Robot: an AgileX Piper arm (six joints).
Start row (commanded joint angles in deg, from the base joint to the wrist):
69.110, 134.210, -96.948, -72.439, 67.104, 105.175
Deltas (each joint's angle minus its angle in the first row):
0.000, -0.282, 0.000, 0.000, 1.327, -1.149
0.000, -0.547, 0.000, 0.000, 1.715, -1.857
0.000, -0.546, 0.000, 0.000, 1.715, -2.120
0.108, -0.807, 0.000, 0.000, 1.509, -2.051
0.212, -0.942, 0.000, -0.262, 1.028, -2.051
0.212, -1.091, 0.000, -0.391, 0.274, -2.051
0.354, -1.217, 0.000, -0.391, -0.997, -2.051
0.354, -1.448, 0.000, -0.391, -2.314, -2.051
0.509, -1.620, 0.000, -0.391, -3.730, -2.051
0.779, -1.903, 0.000, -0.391, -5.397, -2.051
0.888, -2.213, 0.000, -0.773, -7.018, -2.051
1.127, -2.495, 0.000, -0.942, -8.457, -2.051
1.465, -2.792, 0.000, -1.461, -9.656, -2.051
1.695, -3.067, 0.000, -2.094, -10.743, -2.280
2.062, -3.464, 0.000, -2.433, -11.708, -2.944
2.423, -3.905, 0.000, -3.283, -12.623, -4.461
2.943, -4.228, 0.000, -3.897, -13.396, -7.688
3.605, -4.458, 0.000, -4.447, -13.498, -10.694
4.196, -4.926, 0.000, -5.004, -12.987, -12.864
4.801, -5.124, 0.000, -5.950, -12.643, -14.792
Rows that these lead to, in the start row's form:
69.110, 133.928, -96.948, -72.439, 68.431, 104.026
69.110, 133.663, -96.948, -72.439, 68.819, 103.318
69.110, 133.664, -96.948, -72.439, 68.819, 103.055
69.218, 133.403, -96.948, -72.439, 68.613, 103.124
69.322, 133.268, -96.948, -72.701, 68.132, 103.124
69.322, 133.119, -96.948, -72.830, 67.378, 103.124
69.464, 132.993, -96.948, -72.830, 66.107, 103.124
69.464, 132.762, -96.948, -72.830, 64.790, 103.124
69.619, 132.590, -96.948, -72.830, 63.374, 103.124
69.889, 132.307, -96.948, -72.830, 61.707, 103.124
69.998, 131.997, -96.948, -73.212, 60.086, 103.124
70.237, 131.715, -96.948, -73.381, 58.647, 103.124
70.575, 131.418, -96.948, -73.900, 57.448, 103.124
70.805, 131.143, -96.948, -74.533, 56.361, 102.895
71.172, 130.746, -96.948, -74.872, 55.396, 102.231
71.533, 130.305, -96.948, -75.722, 54.481, 100.714
72.053, 129.982, -96.948, -76.336, 53.708, 97.487
72.715, 129.752, -96.948, -76.886, 53.606, 94.481
73.306, 129.284, -96.948, -77.443, 54.117, 92.311
73.911, 129.086, -96.948, -78.389, 54.461, 90.383

